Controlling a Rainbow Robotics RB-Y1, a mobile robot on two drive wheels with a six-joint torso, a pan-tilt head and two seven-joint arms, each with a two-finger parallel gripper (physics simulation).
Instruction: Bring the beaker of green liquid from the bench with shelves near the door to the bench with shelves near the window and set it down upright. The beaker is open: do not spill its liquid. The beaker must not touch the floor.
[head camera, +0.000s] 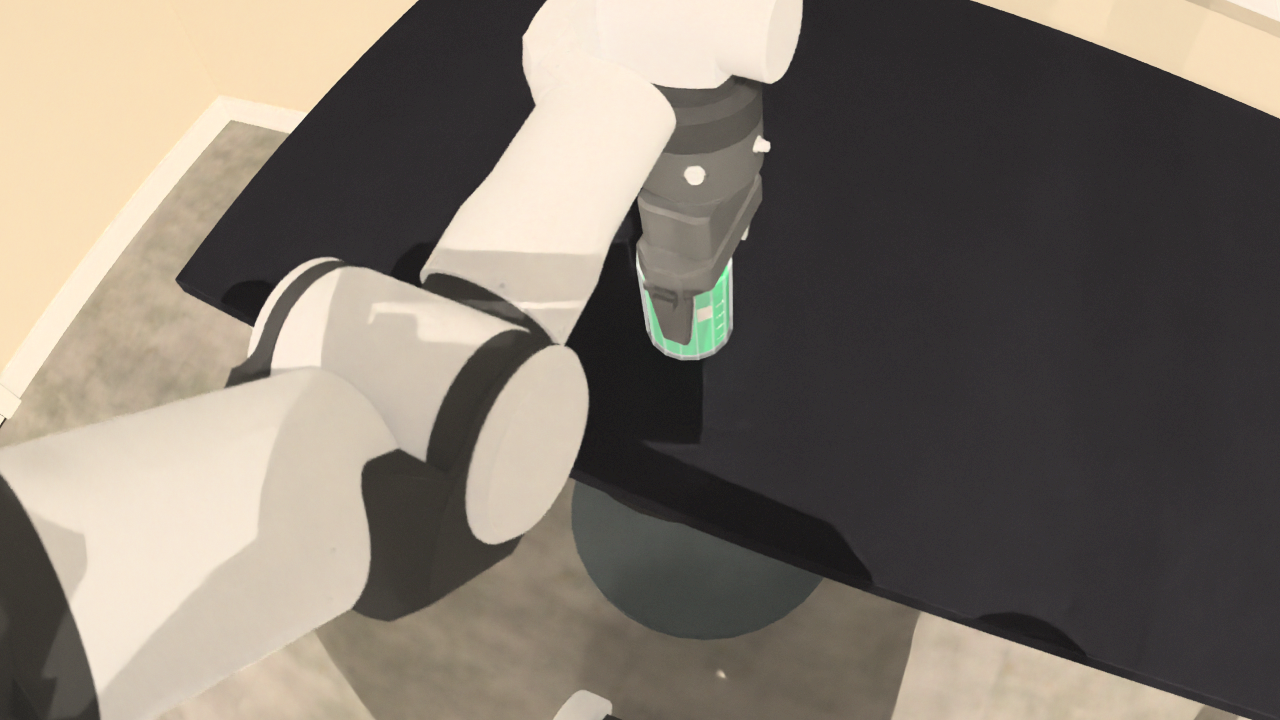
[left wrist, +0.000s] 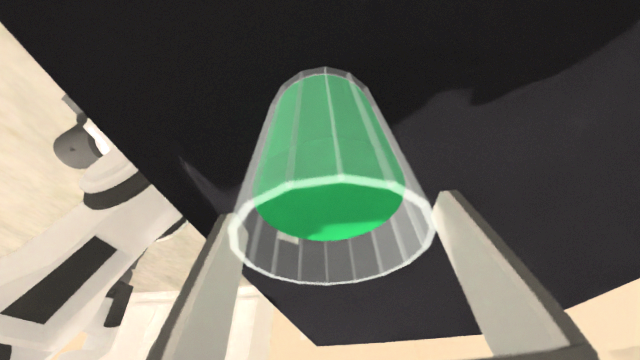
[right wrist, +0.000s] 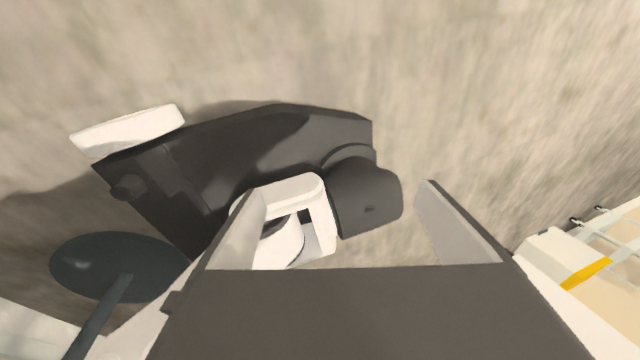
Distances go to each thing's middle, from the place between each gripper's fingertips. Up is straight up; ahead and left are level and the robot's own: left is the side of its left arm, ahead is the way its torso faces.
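From my right hand, the beaker of green liquid (head camera: 713, 319) is 69 cm ahead of it, 48 cm to the left of it and 30 cm above it.
My left gripper is 2 cm to the right of the beaker of green liquid and 2 cm above it.
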